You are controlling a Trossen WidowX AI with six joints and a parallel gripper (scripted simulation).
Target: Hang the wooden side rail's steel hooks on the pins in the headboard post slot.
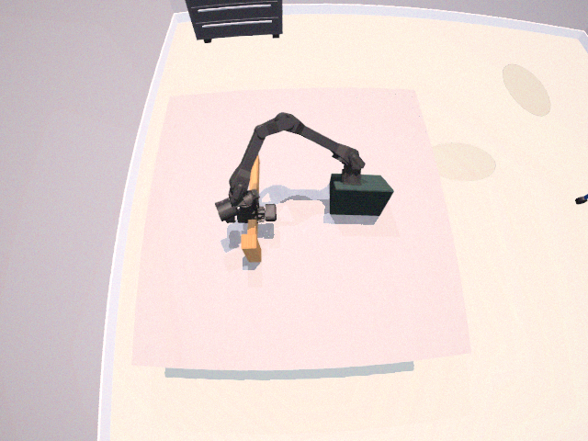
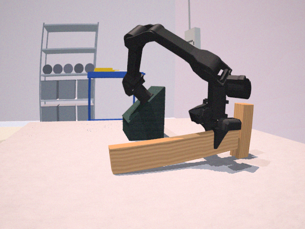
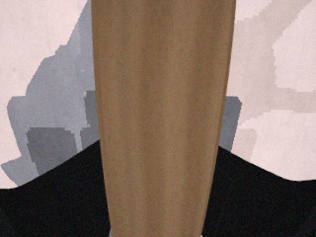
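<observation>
My gripper tip is 10 mm past the headboard post, 120 mm to the right of it and 40 mm below it.
</observation>
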